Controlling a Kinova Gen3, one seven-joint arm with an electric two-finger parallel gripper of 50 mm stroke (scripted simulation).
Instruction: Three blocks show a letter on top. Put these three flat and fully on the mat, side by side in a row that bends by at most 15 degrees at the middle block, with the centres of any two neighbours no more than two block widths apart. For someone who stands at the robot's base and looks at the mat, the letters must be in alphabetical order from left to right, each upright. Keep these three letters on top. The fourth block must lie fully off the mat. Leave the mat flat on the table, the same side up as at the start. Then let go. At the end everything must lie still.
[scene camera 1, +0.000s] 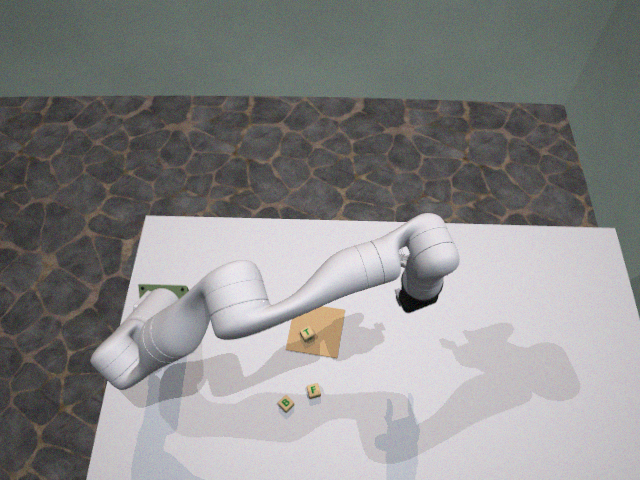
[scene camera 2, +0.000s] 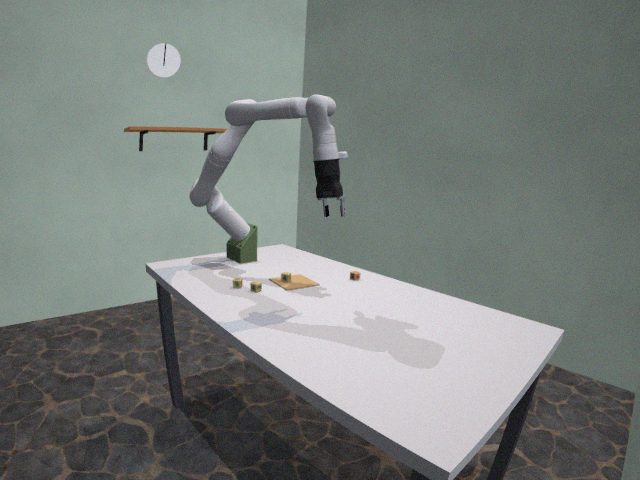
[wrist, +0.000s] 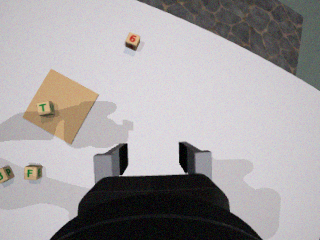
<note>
I see my gripper (scene camera 2: 335, 216) and a tan mat (scene camera 1: 326, 322).
The tan mat is seen too in the wrist view (wrist: 72, 102). My gripper also shows in the wrist view (wrist: 153, 153).
</note>
